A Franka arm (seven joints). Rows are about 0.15 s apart.
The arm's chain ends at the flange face. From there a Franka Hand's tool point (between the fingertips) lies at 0.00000 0.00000 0.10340 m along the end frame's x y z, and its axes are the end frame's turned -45 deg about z.
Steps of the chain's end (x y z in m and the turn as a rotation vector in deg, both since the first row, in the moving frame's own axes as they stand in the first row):
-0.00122, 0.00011, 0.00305, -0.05, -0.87, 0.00
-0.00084, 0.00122, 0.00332, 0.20, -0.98, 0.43
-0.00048, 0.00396, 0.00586, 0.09, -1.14, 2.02
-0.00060, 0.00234, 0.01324, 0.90, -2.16, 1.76
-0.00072, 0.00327, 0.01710, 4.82, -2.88, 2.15
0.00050, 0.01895, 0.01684, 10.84, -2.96, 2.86
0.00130, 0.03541, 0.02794, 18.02, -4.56, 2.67
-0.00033, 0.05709, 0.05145, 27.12, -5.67, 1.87
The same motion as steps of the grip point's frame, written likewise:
-0.00211, -0.00183, 0.00304, 0.58, -0.65, 0.00
-0.00245, -0.00124, 0.00330, 0.83, -0.55, 0.43
-0.00445, 0.00087, 0.00584, 0.87, -0.74, 2.02
-0.00363, -0.00270, 0.01315, 2.16, -0.89, 1.76
-0.00017, -0.00796, 0.01660, 5.44, 1.37, 2.15
-0.00262, -0.00349, 0.01486, 9.76, 5.57, 2.86
-0.00658, -0.00195, 0.02255, 15.97, 9.52, 2.67
-0.01362, 0.00035, 0.03960, 23.19, 15.17, 1.87

